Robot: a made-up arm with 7 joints. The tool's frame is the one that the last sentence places.
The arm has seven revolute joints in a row. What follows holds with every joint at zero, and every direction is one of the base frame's. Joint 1 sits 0.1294 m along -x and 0.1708 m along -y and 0.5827 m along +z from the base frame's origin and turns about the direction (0.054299, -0.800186, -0.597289), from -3.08 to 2.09 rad. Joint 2 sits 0.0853 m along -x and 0.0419 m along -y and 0.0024 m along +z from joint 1 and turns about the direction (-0.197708, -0.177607, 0.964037), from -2.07 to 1.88 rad. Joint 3 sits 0.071 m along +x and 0.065 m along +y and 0.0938 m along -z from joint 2 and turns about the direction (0.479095, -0.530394, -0.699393), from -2.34 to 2.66 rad. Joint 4 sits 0.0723 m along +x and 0.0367 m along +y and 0.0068 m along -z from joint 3 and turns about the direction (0.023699, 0.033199, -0.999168), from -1.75 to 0.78 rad. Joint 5 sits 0.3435 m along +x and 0.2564 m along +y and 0.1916 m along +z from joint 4 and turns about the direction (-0.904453, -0.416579, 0.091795), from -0.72 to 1.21 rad. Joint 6 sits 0.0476 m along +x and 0.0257 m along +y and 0.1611 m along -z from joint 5 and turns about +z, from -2.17 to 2.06 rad. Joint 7 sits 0.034 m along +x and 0.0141 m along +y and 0.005 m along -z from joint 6 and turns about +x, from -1.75 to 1.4 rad. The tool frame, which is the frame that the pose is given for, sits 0.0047 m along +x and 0.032 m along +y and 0.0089 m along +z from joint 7; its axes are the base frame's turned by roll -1.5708, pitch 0 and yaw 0 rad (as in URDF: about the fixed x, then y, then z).
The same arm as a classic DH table. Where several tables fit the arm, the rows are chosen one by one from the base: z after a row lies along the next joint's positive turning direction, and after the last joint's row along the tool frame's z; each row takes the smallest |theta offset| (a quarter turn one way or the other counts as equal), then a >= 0, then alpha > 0; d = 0 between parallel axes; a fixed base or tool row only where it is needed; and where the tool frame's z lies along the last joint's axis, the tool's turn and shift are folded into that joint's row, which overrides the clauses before.
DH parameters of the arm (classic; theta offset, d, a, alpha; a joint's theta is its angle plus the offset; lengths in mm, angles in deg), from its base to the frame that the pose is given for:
base (fixed): 3.88 703.1 -140.7 126.68
joint 1: 13.51 250.5 -80 -116.39
joint 2: 30.73 -83.9 65.5 132.44
joint 3: -17.94 1.2 78.7 46.17
joint 4: -74.72 -237.1 93.8 97.3
joint 5: 1.17 -483.2 3.4 84.73
joint 6: -24.73 -161.1 14.1 90
joint 7: 90 38.7 8.9 90
tool (fixed): 90 32 0 0
Joint limits (deg, base to tool): -176.47..119.75 -118.6..107.72 -134.07..152.41 -100.27..44.69 -41.25..69.33 -124.33..118.03 -100.27..80.21

